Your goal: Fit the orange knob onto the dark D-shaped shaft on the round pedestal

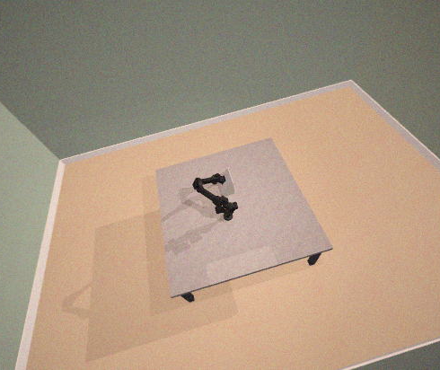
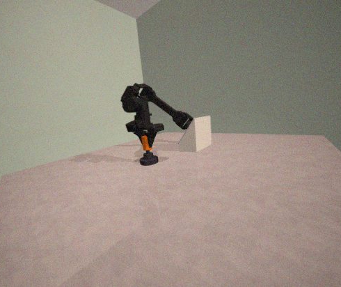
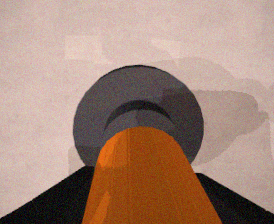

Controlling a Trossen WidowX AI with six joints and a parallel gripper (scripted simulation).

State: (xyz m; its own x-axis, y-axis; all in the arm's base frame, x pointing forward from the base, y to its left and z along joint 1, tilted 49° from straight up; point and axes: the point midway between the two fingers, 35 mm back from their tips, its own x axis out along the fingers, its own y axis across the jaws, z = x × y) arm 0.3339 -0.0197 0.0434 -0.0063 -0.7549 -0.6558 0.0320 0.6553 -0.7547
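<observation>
Right now the orange knob is 20 mm above my gripper tip. Also, from my gripper tip: dark round pedestal (40 mm below).
</observation>
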